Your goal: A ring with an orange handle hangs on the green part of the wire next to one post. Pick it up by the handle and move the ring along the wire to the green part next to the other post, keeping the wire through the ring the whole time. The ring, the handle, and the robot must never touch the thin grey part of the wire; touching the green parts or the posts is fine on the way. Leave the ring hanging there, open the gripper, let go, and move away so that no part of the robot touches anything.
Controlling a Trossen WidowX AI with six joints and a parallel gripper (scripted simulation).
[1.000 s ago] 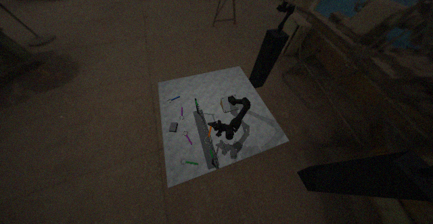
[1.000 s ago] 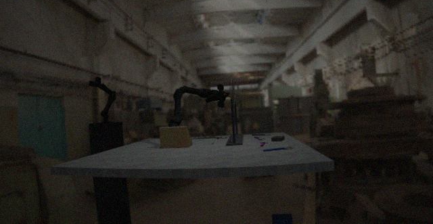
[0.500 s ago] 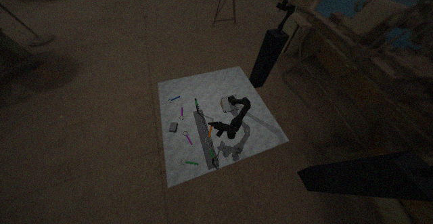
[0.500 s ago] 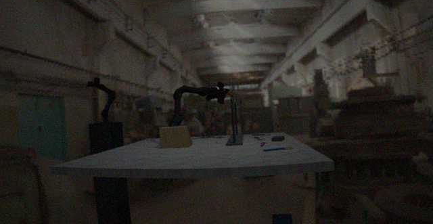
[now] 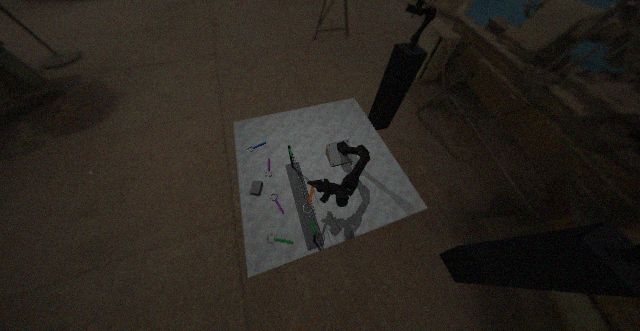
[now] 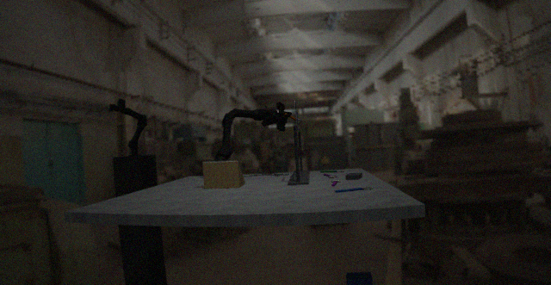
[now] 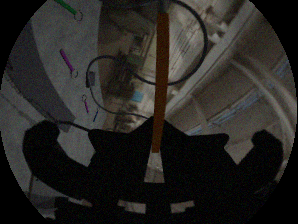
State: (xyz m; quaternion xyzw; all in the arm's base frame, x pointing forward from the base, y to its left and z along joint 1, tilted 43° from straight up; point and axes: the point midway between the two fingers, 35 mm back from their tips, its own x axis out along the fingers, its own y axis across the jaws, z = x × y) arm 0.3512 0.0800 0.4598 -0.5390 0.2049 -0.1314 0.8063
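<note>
My gripper tip is 80 mm to the right of the ring with orange handle, 30 mm above it and 10 mm short of it. From my gripper tip the other things lie so: grey block (390 mm below, 340 mm ahead, 240 mm to the right).
</note>
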